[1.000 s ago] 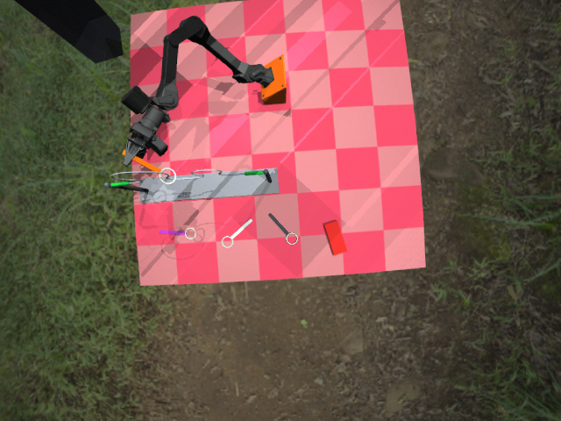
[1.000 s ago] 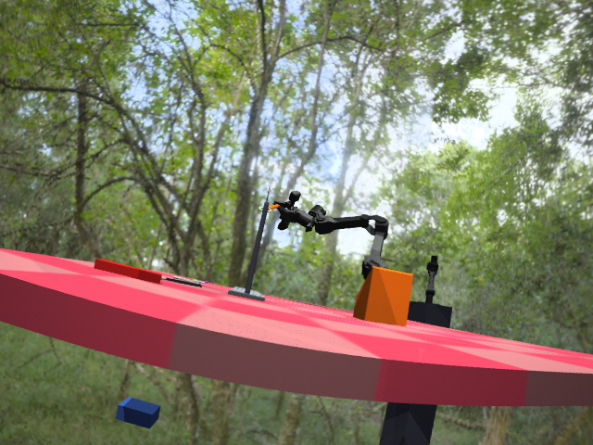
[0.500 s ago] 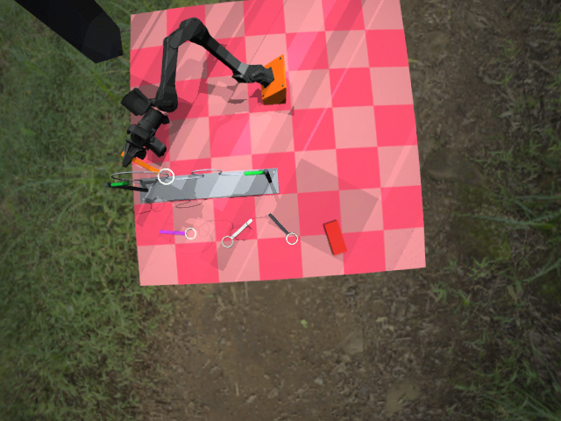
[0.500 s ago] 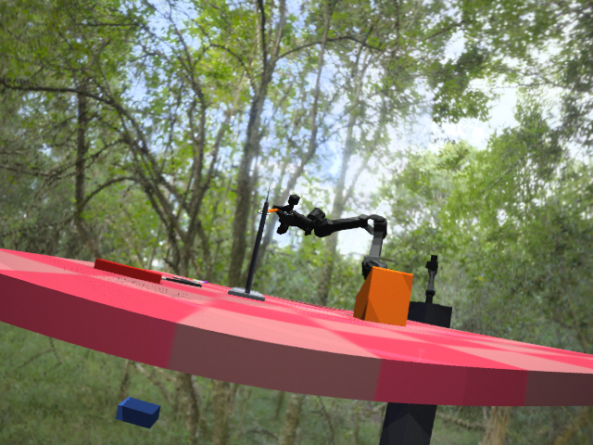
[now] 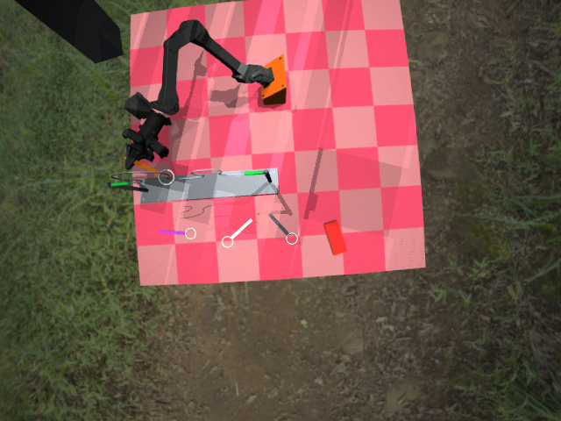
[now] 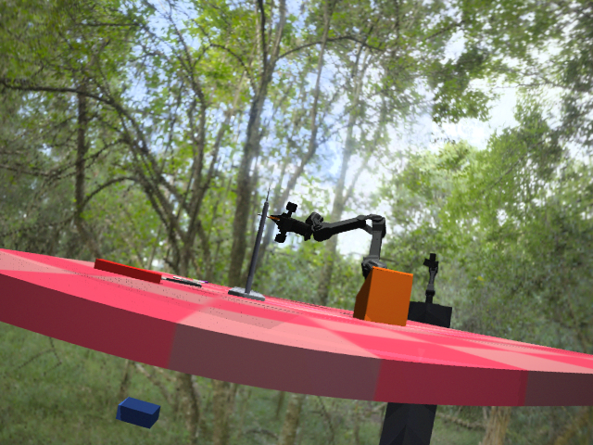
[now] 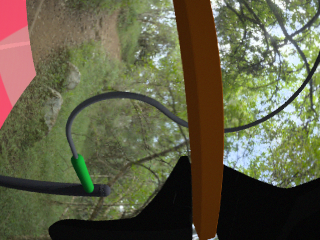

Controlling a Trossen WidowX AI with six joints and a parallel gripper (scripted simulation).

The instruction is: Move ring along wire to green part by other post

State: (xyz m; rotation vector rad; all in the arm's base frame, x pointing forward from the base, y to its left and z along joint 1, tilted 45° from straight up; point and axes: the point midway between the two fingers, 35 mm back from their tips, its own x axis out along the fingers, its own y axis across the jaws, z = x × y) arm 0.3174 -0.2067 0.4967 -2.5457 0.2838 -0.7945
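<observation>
Now: the ring with orange handle 80 mm to the left of my gripper tip, 20 mm below it and 20 mm ahead of it. Also, from my gripper tip: blue block: 830 mm below, 360 mm ahead, 260 mm to the left; red block: 650 mm to the left, 400 mm ahead, 350 mm below.
</observation>
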